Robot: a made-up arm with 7 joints. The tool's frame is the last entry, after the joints.
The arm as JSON. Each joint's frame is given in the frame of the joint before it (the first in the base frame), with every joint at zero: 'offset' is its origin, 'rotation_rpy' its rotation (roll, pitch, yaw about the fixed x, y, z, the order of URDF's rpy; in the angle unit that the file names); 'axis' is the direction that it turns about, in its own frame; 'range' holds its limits. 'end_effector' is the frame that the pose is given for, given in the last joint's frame.
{
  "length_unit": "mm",
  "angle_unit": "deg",
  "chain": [
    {
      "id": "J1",
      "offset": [
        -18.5,
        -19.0,
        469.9
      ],
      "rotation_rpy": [
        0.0,
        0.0,
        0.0
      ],
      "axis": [
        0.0,
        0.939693,
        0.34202
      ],
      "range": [
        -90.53,
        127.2
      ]
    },
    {
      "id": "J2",
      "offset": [
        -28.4,
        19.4,
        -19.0
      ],
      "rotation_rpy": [
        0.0,
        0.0,
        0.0
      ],
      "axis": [
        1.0,
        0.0,
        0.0
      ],
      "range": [
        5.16,
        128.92
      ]
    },
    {
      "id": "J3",
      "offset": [
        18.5,
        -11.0,
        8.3
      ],
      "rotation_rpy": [
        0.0,
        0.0,
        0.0
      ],
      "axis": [
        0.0,
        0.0,
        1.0
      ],
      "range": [
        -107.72,
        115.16
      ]
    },
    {
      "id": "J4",
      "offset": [
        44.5,
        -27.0,
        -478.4
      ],
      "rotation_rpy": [
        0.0,
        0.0,
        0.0
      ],
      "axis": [
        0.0,
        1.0,
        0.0
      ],
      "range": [
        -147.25,
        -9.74
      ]
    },
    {
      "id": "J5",
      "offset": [
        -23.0,
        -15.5,
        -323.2
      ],
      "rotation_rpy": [
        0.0,
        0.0,
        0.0
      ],
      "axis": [
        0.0,
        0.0,
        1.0
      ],
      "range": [
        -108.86,
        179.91
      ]
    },
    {
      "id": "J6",
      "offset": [
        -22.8,
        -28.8,
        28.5
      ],
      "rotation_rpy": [
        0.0,
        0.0,
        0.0
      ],
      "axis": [
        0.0,
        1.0,
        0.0
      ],
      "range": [
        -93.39,
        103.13
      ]
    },
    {
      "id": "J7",
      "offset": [
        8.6,
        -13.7,
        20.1
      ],
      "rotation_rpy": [
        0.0,
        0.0,
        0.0
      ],
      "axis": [
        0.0,
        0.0,
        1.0
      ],
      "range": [
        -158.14,
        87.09
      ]
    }
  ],
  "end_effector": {
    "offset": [
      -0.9,
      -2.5,
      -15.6
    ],
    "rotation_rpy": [
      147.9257,
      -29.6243,
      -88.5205
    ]
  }
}
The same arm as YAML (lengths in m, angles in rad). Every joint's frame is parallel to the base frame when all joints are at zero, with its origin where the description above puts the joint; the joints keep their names.
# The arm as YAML. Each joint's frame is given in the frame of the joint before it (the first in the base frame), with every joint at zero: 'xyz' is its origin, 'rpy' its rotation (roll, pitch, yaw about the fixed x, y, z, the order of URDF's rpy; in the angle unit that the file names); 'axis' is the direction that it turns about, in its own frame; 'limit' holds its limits. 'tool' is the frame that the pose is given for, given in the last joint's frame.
units:
  length: m
  angle: rad
joints:
  - name: J1
    type: revolute
    origin:
      xyz: [-0.0185, -0.019, 0.4699]
      rpy: [0.0, 0.0, 0.0]
    axis: [0.0, 0.9397, 0.342]
    limit:
      lower: -1.58
      upper: 2.2201
  - name: J2
    type: revolute
    origin:
      xyz: [-0.0284, 0.0194, -0.019]
      rpy: [0.0, 0.0, 0.0]
    axis: "+x"
    limit:
      lower: 0.0901
      upper: 2.2501
  - name: J3
    type: revolute
    origin:
      xyz: [0.0185, -0.011, 0.0083]
      rpy: [0.0, 0.0, 0.0]
    axis: "+z"
    limit:
      lower: -1.8801
      upper: 2.0099
  - name: J4
    type: revolute
    origin:
      xyz: [0.0445, -0.027, -0.4784]
      rpy: [0.0, 0.0, 0.0]
    axis: "+y"
    limit:
      lower: -2.57
      upper: -0.17
  - name: J5
    type: revolute
    origin:
      xyz: [-0.023, -0.0155, -0.3232]
      rpy: [0.0, 0.0, 0.0]
    axis: "+z"
    limit:
      lower: -1.9
      upper: 3.14
  - name: J6
    type: revolute
    origin:
      xyz: [-0.0228, -0.0288, 0.0285]
      rpy: [0.0, 0.0, 0.0]
    axis: "+y"
    limit:
      lower: -1.63
      upper: 1.8
  - name: J7
    type: revolute
    origin:
      xyz: [0.0086, -0.0137, 0.0201]
      rpy: [0.0, 0.0, 0.0]
    axis: "+z"
    limit:
      lower: -2.7601
      upper: 1.52
tool:
  origin:
    xyz: [-0.0009, -0.0025, -0.0156]
    rpy: [2.5818, -0.517, -1.545]

